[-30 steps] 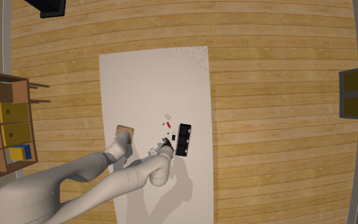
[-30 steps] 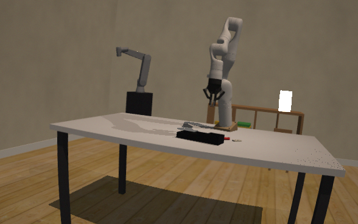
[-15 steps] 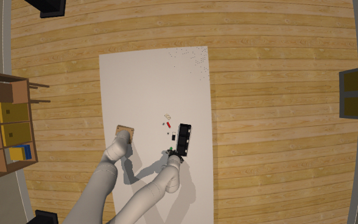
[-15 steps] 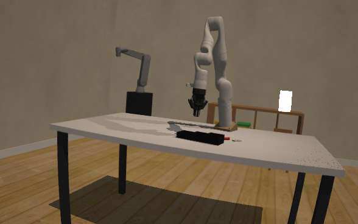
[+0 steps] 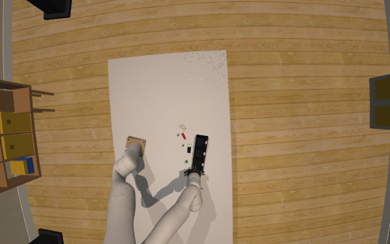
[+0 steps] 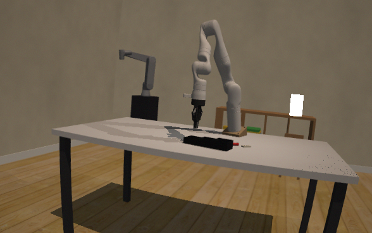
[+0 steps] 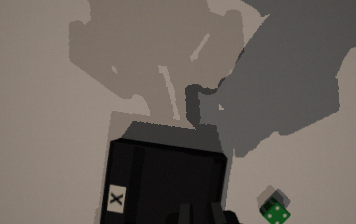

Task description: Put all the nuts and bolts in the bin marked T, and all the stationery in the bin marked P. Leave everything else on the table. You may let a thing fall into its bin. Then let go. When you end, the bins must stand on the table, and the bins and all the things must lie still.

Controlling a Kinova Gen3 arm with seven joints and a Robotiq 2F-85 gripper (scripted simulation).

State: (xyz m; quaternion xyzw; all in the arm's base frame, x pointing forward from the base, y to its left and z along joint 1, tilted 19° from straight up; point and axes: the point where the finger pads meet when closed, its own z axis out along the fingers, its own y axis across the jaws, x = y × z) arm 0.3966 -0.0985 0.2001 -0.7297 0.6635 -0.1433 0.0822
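The black double bin lies 4 cm ahead of my hand, 9 cm to the left of it and 7 cm below it. From my hand the other things lie so: black eraser (4 cm behind, 12 cm to the left, 9 cm below); red battery (8 cm behind, 21 cm to the left, 9 cm below); green die (6 cm behind, 2 cm to the left, 9 cm below).
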